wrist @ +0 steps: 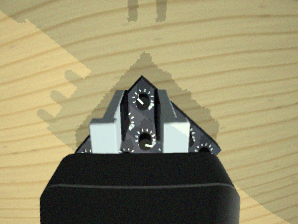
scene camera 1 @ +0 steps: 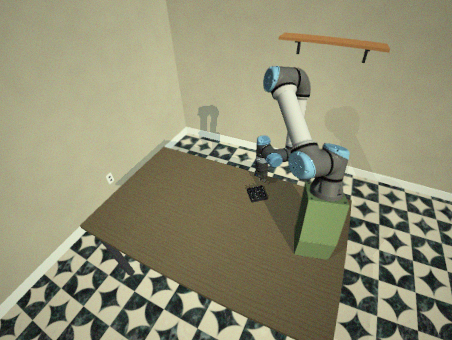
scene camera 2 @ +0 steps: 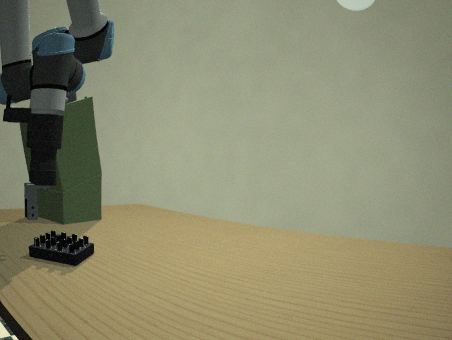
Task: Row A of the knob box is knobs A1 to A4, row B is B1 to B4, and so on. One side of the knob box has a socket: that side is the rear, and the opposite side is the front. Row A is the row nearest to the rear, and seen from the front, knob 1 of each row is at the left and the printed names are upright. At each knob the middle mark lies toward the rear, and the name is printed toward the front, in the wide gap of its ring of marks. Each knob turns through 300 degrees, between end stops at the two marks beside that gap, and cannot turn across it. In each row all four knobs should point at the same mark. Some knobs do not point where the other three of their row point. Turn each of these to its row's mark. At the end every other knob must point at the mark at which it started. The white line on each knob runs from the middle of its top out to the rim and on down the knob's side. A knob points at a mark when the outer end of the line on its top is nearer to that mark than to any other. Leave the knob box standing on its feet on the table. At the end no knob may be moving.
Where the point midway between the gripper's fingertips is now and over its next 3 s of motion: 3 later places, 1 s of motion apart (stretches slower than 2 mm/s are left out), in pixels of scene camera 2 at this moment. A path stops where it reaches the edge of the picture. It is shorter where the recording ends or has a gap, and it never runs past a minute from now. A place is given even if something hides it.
The gripper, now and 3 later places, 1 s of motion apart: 31, 218; 33, 214; 35, 212; 36, 225
